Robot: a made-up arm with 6 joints.
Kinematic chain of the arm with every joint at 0, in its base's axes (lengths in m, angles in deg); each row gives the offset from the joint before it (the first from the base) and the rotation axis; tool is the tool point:
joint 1: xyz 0 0 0.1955 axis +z
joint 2: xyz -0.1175 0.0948 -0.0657 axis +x
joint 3: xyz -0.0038 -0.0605 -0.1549 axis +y
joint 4: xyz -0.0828 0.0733 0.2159 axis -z
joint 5: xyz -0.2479 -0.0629 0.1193 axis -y
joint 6: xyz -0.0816 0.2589 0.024 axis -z
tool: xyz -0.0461 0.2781 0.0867
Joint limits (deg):
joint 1: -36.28..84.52
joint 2: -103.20..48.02
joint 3: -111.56..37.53
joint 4: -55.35..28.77
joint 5: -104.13..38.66
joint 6: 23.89..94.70
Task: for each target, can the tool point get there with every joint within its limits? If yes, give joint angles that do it. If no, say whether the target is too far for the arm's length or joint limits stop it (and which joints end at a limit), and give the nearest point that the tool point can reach.
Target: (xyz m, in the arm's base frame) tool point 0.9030 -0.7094 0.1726
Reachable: no: joint limits stop it (at a limit: joint 1, joint 6) | nearest point 0.6877 -0.5626 0.1634 | short by 0.261 m
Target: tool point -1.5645 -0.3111 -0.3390
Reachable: no: too far | nearest point -0.9663 -0.1921 -0.1852 | short by 0.629 m
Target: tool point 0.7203 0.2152 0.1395
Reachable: no: joint limits stop it (at a limit: joint 1, joint 3, joint 4) | nearest point 0.4460 0.3510 0.1385 | short by 0.306 m
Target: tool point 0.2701 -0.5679 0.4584
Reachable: no: joint limits stop it (at a limit: joint 1, joint 2, joint 4, joint 5, joint 6) | nearest point 0.2223 -0.5483 0.4767 | short by 0.055 m
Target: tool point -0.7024 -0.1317 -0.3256
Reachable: yes | joints -17.54 -74.14 -80.78 -27.78 -6.26 35.87
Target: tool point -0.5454 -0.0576 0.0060
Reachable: yes | joints 50.86 13.44 -44.20 -6.09 -80.24 87.34
